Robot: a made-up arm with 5 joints. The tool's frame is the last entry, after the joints.
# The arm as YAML. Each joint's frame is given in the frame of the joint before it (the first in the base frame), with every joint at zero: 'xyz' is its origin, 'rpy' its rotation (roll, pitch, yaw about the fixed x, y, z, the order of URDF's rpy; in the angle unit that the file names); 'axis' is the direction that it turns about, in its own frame. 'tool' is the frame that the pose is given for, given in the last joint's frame.
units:
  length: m
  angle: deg
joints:
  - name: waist
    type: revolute
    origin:
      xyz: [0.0, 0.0, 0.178]
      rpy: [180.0, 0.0, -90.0]
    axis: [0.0, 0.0, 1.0]
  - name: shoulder
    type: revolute
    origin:
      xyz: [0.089, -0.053, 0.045]
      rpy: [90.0, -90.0, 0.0]
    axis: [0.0, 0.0, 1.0]
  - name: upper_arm
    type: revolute
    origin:
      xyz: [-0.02, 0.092, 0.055]
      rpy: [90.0, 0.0, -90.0]
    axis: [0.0, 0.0, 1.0]
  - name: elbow
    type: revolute
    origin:
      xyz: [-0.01, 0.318, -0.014]
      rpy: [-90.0, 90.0, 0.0]
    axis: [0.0, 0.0, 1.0]
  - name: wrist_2
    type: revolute
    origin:
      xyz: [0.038, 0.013, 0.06]
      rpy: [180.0, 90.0, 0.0]
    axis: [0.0, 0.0, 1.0]
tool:
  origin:
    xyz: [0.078, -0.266, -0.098]
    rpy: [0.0, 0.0, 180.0]
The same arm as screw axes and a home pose.
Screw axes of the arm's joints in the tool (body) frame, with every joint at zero. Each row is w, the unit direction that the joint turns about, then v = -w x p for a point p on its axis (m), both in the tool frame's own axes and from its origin. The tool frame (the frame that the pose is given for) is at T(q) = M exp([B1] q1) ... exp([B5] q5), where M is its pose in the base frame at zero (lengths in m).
B1 = (0, 0, -1, 0.292, -0.408, 0)
B2 = (1, 0, 0, 0, 0.13, 0.381)
B3 = (0, 0, 1, -0.289, 0.3, 0)
B4 = (1, 0, 0, 0, 0.136, 0.279)
B5 = (0, 0, 1, -0.266, -0.078, 0)
M =
1 0 0 0.408
0 1 0 0.292
0 0 1 0.003
0 0 0 1

